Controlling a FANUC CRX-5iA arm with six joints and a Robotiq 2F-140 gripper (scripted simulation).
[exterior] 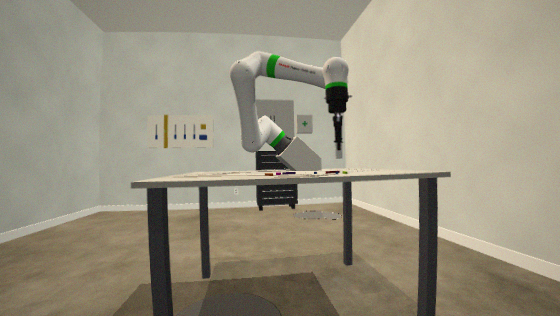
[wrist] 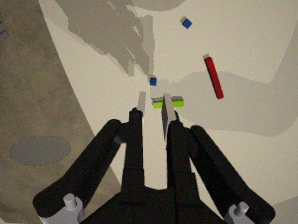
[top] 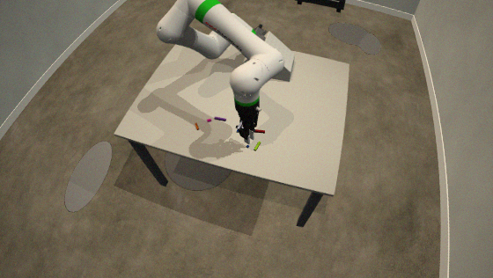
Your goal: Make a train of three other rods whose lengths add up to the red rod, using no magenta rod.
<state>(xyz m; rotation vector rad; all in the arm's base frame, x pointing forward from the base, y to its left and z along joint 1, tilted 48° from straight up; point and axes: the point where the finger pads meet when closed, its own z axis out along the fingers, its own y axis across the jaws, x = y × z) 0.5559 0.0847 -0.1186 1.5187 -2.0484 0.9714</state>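
Right now the lime rod is 2 cm behind my hand, 3 cm to the left of it and 9 cm below it. The rest, counted from my hand: magenta rod (9 cm behind, 25 cm to the right, 9 cm below); then purple rod (11 cm behind, 20 cm to the right, 9 cm below); then red rod (10 cm behind, 1 cm to the left, 9 cm below).
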